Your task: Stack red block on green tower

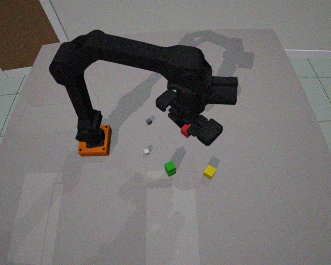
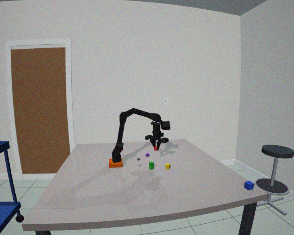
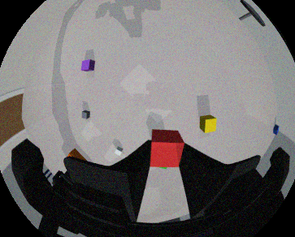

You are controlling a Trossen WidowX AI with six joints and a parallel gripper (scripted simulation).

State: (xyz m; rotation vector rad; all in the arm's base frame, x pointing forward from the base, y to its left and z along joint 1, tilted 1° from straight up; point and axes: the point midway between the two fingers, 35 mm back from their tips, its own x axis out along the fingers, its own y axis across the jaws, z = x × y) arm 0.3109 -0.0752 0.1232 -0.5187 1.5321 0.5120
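Now: gripper tip 13 cm past the small white block, 12 cm above it and 1 cm to the right of it. The rest, counted from my gripper tip: small grey block 13 cm to the left, 12 cm below, 11 cm behind; then yellow block 11 cm below, 10 cm to the right, 6 cm ahead; then red block 1 cm above.
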